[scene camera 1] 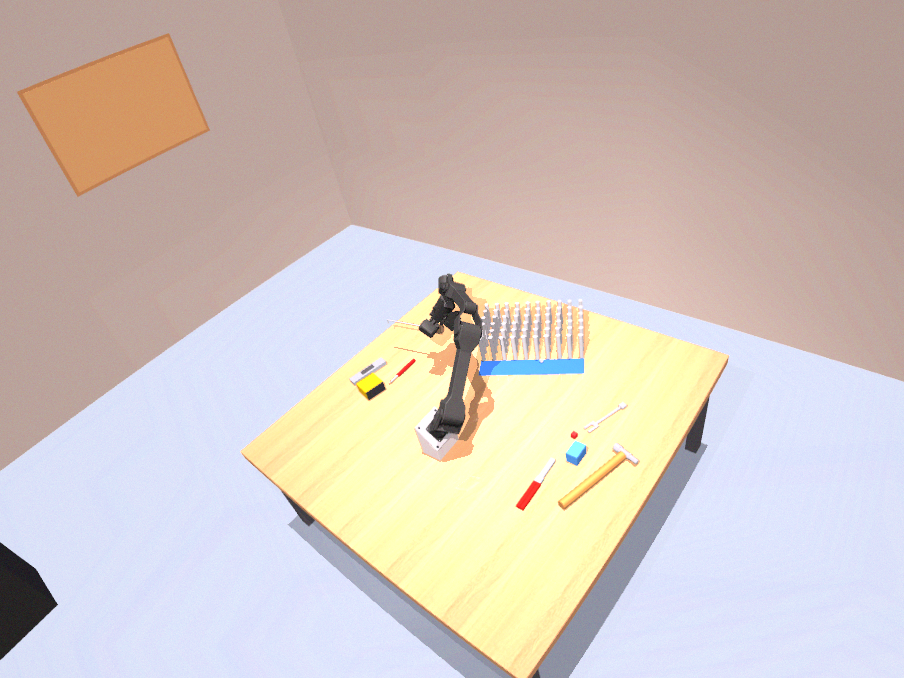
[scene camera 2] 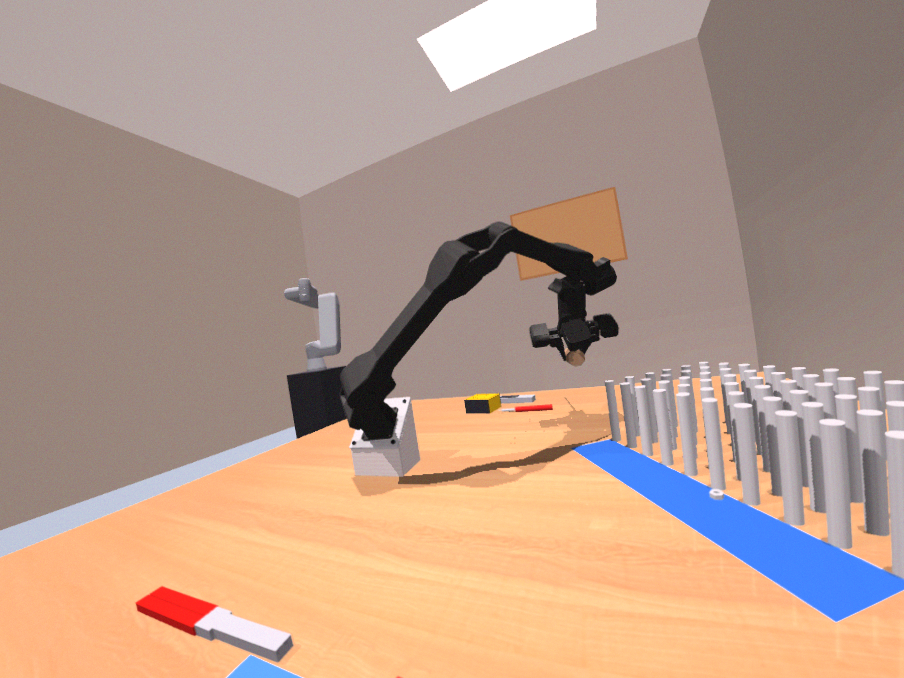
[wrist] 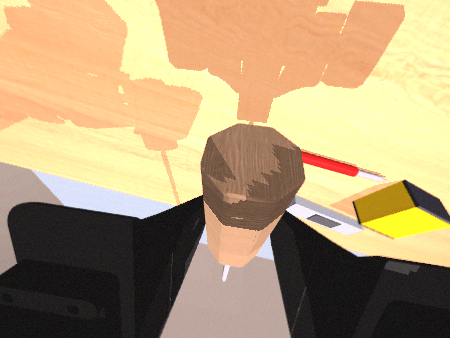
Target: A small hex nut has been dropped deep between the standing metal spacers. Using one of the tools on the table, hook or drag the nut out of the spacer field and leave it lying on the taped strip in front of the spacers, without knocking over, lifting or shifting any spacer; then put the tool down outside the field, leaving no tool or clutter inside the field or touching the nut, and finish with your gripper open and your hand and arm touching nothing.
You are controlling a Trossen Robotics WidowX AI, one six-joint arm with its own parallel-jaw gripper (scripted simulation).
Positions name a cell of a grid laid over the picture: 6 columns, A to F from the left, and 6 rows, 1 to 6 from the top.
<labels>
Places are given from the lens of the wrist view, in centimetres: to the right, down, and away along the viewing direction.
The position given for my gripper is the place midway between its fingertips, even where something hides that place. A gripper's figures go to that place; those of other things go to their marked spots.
my gripper (wrist: D4): 1, 2, 11
red screwdriver (wrist: E3): 11, -1, 25
grey bar (wrist: D4): 13, 7, 34
The marked spots on the grey bar and the red screwdriver are 12 cm apart.
</labels>
